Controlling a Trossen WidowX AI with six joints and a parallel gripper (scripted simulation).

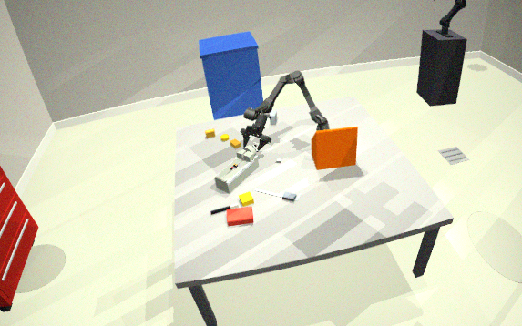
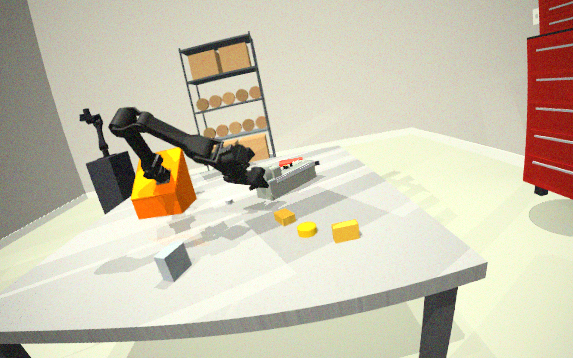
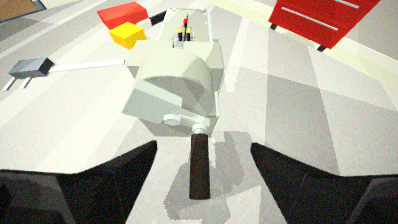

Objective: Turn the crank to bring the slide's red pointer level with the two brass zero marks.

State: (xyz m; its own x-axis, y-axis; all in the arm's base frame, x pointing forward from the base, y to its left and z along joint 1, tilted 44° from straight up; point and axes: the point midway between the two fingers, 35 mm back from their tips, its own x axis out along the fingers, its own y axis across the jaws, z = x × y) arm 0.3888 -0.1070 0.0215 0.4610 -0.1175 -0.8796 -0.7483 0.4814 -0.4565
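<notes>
Now: the dark brown crank handle 10 mm to the right of my gripper tip and 10 mm behind it. From my gripper tip the other things lie so: yellow block: 340 mm to the left, 60 mm below, 50 mm ahead; grey cube: 380 mm to the right, 170 mm behind, 40 mm below; red pointer: 170 mm to the left, 110 mm ahead, 10 mm above.
</notes>
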